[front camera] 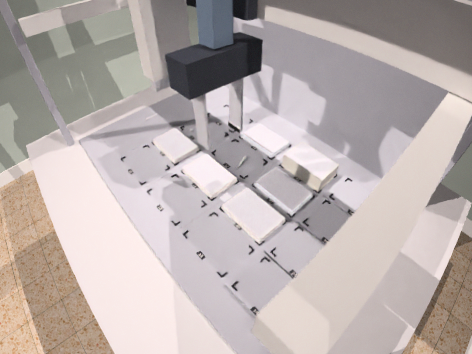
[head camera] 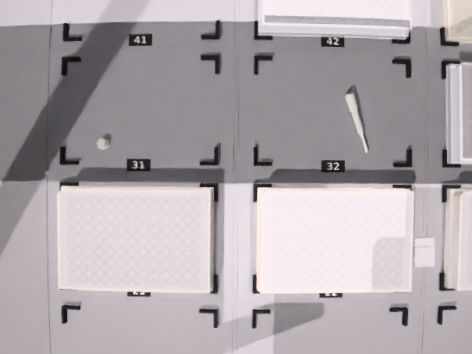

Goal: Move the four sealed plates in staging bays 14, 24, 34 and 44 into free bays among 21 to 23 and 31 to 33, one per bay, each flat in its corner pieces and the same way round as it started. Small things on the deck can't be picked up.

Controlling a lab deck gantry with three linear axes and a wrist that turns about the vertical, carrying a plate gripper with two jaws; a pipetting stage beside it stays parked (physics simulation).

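Frame: origin at the robot's base, x ahead, y left, z up, level; centimetres.
Seen in the pictures: gripper, fingertip midpoint: (front camera: 220,136); robot's base, origin of the base link: (front camera: 122,159).
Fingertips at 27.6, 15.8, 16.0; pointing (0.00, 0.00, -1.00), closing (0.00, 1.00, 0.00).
Observation:
Offsets run from my fingertips to a thing's top centre, as dx, dy, dz. "pt": to the spot under its first point.
Low white plates lie flat in bay 21 {pt -20.1, -1.2, -14.6} (front camera: 175,145) (head camera: 135,239), in bay 22 {pt -4.3, -0.9, -14.6} (front camera: 209,174) (head camera: 325,235) and in bay 23 {pt +12.2, -1.2, -14.6} (front camera: 253,214) (head camera: 461,240), long sides parallel. A grey-topped plate {+11.6, +9.9, -14.6} (front camera: 283,190) (head camera: 455,115) lies in bay 33. Each appears level within its corner pieces, some of which are hidden. Bays 14 {pt +25.1, -12.0, -14.5} (front camera: 260,286), 24 (front camera: 296,250) and 34 {pt +25.0, +10.0, -14.6} (front camera: 327,220) hold no plate. My gripper (front camera: 220,137) is open, jaws apart with no plate between them, above the left part of the deck; it does not show in the head view.
A white plate {-4.8, +20.6, -14.6} (front camera: 266,139) (head camera: 335,12) is in bay 42 and a tall cream block {+11.6, +20.6, -11.8} (front camera: 310,167) (head camera: 460,20) in bay 43. A pipette tip {pt -2.7, +9.3, -15.6} (front camera: 243,161) (head camera: 357,120) lies in bay 32, a small round piece {-24.3, +7.2, -15.6} (head camera: 103,143) in bay 31, a small white square {pt +3.4, -2.0, -15.9} (head camera: 425,252) between bays 22 and 23.

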